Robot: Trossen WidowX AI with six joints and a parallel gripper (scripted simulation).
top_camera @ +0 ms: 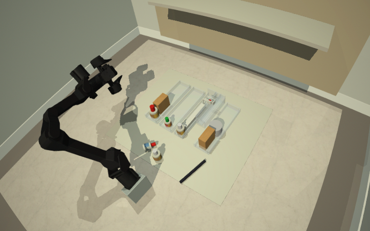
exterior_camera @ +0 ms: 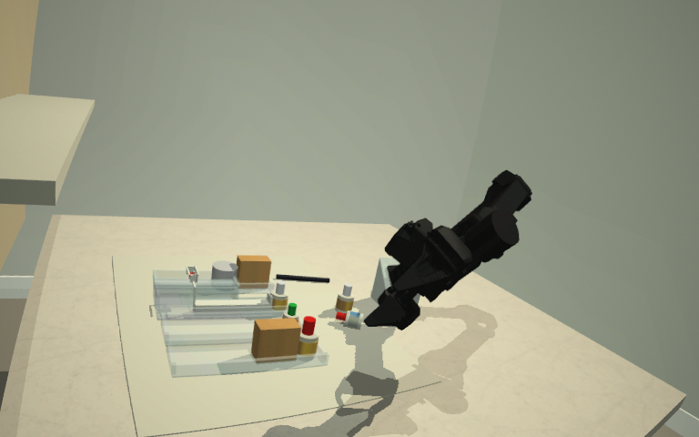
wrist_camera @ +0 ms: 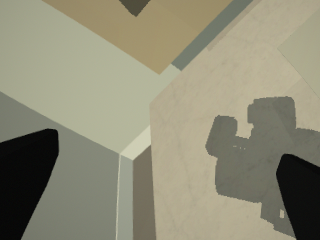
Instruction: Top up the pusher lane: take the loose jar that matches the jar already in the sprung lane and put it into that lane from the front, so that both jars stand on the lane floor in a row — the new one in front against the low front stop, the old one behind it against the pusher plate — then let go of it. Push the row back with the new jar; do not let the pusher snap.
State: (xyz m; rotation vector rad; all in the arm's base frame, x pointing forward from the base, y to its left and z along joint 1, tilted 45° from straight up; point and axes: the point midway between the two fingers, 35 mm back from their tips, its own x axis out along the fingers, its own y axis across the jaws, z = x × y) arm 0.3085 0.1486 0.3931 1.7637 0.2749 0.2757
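The pusher plate is 80 mm ahead of my gripper tip, 410 mm to the right of it and 170 mm below it. Also, from my gripper tip: red mark: 150 mm ahead, 420 mm to the right, 150 mm below; clear sprung lane: 120 mm ahead, 410 mm to the right, 200 mm below; grey cylinder: 60 mm ahead, 510 mm to the right, 190 mm below.
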